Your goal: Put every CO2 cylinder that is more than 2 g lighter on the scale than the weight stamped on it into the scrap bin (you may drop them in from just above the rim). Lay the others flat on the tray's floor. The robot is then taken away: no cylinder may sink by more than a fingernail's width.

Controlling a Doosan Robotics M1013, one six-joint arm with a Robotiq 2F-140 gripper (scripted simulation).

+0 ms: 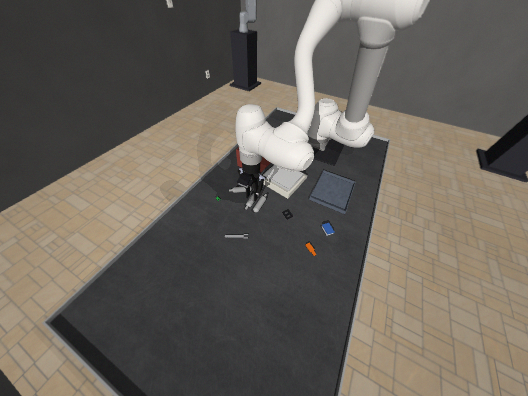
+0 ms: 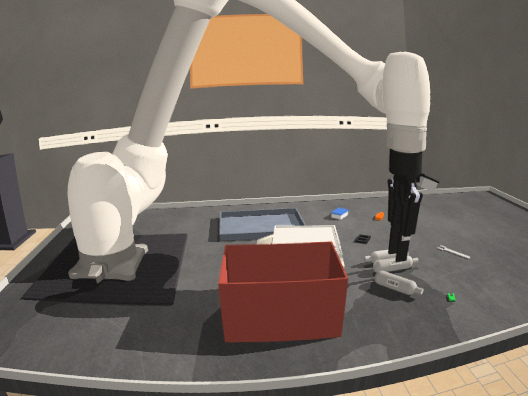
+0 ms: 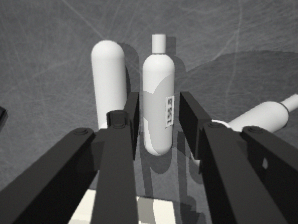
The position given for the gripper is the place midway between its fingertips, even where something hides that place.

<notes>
In view: the gripper (image 2: 397,256), a red scrap bin (image 2: 302,308), a blue-grey tray (image 2: 251,224), a white CO2 cylinder (image 3: 108,59), a white CO2 cylinder (image 3: 158,71) and a scale (image 2: 321,233).
The blue-grey tray also shows in image 1 (image 1: 333,191). The scale also shows in image 1 (image 1: 284,182). The gripper is seen too in image 3 (image 3: 159,106). Image 3 does not show the red scrap bin: it is out of frame. Image 3 does not show the blue-grey tray: it is out of frame.
</notes>
